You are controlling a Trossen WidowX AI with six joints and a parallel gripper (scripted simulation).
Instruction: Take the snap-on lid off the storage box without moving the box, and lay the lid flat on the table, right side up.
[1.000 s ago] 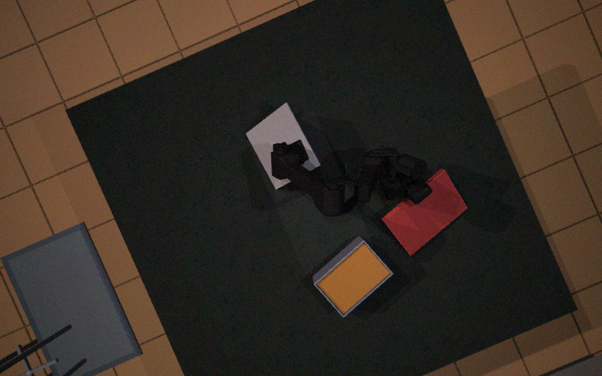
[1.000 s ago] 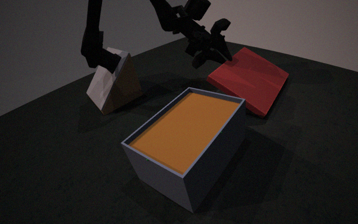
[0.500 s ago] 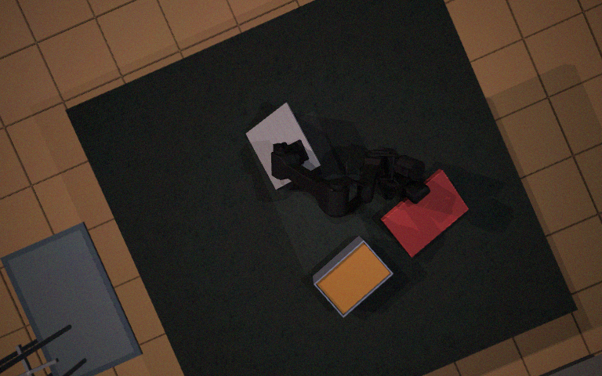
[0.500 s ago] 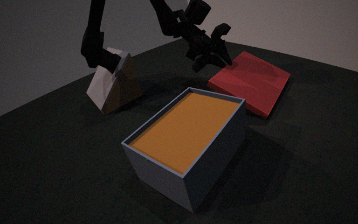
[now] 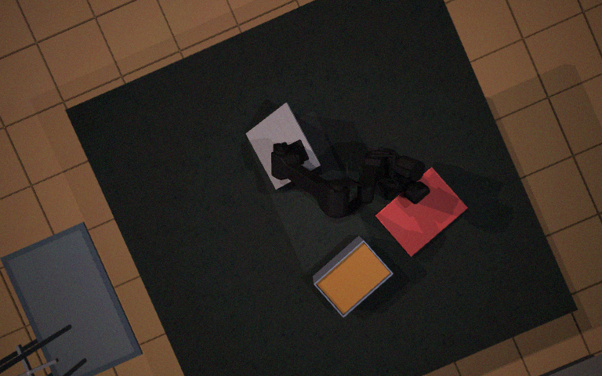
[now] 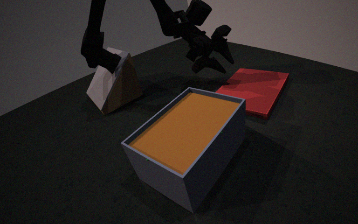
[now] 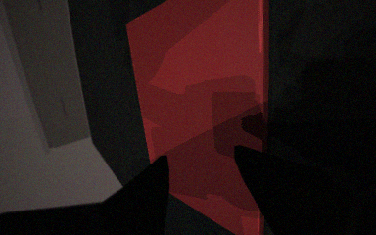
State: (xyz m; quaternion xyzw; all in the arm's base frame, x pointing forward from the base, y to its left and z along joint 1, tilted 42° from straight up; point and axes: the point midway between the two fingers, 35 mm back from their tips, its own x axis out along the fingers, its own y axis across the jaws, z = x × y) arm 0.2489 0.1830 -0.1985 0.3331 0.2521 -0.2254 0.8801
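Now: gripper tip 7 cm short of the red lid, 2 cm to the right of it and 4 cm above it. The rest, counted from my gripper tip: grey storage box 16 cm ahead, 28 cm to the right, 1 cm below.
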